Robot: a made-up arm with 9 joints.
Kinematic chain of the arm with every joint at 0, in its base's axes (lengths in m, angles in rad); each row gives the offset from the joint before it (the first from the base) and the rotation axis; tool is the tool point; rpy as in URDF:
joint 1: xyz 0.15 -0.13 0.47 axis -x
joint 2: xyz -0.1 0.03 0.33 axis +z
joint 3: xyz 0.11 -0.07 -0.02 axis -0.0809 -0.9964 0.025
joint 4: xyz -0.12 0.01 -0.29 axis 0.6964 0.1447 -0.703
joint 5: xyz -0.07 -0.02 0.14 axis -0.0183 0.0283 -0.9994
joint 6: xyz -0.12 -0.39 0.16 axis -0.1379 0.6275 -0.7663
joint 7: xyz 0 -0.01 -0.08 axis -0.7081 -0.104 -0.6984
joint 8: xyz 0 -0.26 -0.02 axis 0.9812 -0.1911 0.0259
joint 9: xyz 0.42 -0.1 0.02 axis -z
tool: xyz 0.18 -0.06 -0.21 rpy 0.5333 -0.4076 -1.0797
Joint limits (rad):
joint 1: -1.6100..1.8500
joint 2: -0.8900..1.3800
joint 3: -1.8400..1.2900
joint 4: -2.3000..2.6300
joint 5: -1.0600..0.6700
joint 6: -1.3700..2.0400
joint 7: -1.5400..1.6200
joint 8: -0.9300..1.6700
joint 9: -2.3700..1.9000
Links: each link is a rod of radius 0.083 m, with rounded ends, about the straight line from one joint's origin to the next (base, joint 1, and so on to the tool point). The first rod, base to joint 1, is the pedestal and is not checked.
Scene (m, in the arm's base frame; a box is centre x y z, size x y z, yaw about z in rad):
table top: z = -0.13
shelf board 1: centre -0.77 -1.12 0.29 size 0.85 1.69 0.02 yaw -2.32
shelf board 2: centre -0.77 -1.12 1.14 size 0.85 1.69 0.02 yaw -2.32
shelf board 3: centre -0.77 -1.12 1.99 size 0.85 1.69 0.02 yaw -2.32
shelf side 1: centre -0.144 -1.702 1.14 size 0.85 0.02 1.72 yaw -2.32
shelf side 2: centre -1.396 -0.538 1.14 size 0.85 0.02 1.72 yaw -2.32
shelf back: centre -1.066 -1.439 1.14 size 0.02 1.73 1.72 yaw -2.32
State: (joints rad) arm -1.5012 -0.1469 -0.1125 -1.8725 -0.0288 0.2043 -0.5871 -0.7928 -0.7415
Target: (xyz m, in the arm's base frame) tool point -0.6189 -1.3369 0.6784
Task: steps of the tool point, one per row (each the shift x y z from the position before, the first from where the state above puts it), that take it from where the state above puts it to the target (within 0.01 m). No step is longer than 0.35 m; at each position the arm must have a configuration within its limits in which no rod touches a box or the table.
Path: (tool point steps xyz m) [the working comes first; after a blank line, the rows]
Joints at the target: -1.0392 -0.7002 -0.2124 -1.4906 0.6700 1.1051 0.3819 -0.9300 -0.3257
Straight joint move there: touches shelf board 1, shelf side 1.

1: 0.0155 -0.0965 -0.1918
2: -0.0911 -0.1700 -0.1225
3: -0.1896 -0.1820 -0.0053
4: -0.2603 -0.1113 0.1099
5: -0.2903 0.0255 0.1680
6: -0.1487 -0.1994 -0.0050
7: -0.1493 -0.1515 -0.0044
8: -0.1218 -0.1050 0.0026
9: -0.0678 -0.0684 0.0068

